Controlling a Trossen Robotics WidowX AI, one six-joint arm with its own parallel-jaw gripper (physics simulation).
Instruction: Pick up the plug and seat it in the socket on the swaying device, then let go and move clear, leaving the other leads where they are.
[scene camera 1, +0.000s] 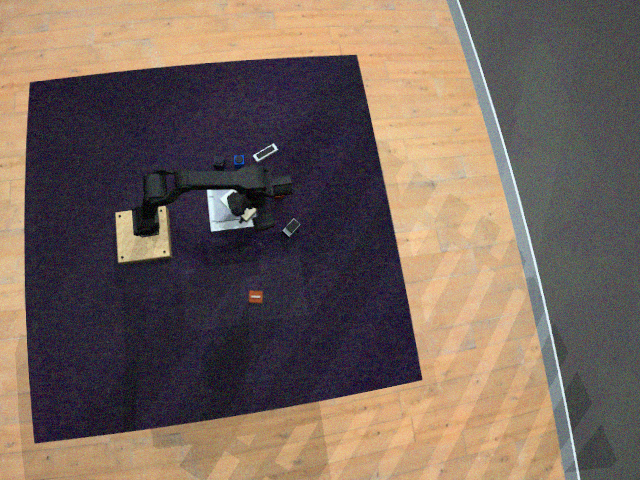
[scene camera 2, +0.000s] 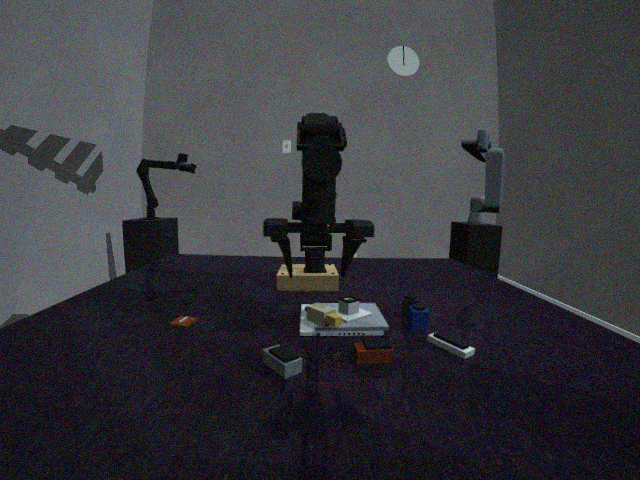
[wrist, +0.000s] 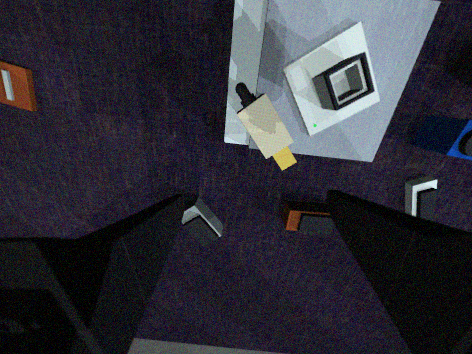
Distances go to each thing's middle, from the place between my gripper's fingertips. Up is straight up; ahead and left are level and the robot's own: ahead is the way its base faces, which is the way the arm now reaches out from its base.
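Labels:
Plug (wrist: 258, 115): my gripper is 3 cm past it, 1 cm to the right of it and 8 cm above it. Offsets from my hand: device (scene camera 2: 358, 319) 8 cm behind, 5 cm to the left, 9 cm below; white-framed lead (wrist: 420, 194) 6 cm ahead, 24 cm to the left, 11 cm below.

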